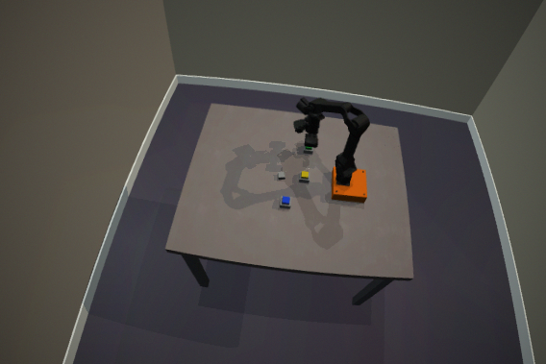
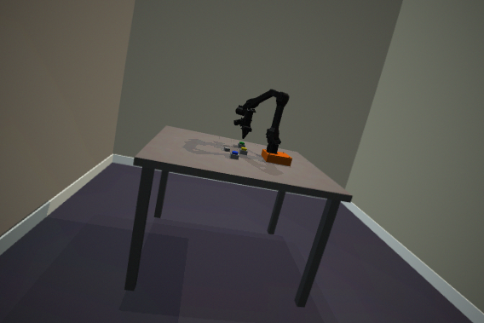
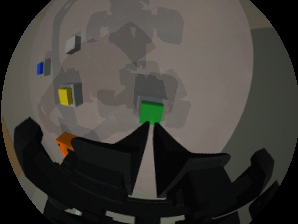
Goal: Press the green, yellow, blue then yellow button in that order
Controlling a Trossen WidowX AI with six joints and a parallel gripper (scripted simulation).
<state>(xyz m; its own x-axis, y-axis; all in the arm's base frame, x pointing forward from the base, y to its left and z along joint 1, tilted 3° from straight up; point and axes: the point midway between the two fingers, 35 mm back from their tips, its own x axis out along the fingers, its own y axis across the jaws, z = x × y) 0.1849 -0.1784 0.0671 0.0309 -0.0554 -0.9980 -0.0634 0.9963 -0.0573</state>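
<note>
Right now the yellow button is 18 cm to the left of my gripper tip and 3 cm below it. Also, from my gripper tip: small grey block 11 cm ahead, 19 cm to the left, 6 cm below; blue button 6 cm ahead, 34 cm to the left, 3 cm below.
</note>
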